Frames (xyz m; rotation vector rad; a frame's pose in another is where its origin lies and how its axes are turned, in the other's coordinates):
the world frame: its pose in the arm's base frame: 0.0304 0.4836 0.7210 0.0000 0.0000 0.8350
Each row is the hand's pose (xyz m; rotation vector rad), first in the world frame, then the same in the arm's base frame.
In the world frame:
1: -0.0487 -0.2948 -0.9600 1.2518 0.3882 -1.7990
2: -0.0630 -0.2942 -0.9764 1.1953 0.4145 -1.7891
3: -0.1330 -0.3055 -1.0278 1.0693 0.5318 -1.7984
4: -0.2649 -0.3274 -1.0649 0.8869 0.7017 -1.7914
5: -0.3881 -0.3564 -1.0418 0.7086 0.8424 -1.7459
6: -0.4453 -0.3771 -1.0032 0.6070 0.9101 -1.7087
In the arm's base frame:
1: 0.2162 0.2496 -0.2390 0.8866 0.7748 -1.0778
2: 0.2062 0.2394 -0.2554 0.8317 0.7768 -1.0599
3: 0.1676 0.1800 -0.3068 0.6853 0.8274 -1.0575
4: 0.0953 0.0675 -0.3439 0.4739 0.9016 -1.0406
5: 0.0341 -0.0433 -0.3208 0.2768 0.9561 -0.9907
6: 0.0111 -0.0996 -0.2822 0.1685 0.9777 -0.9526

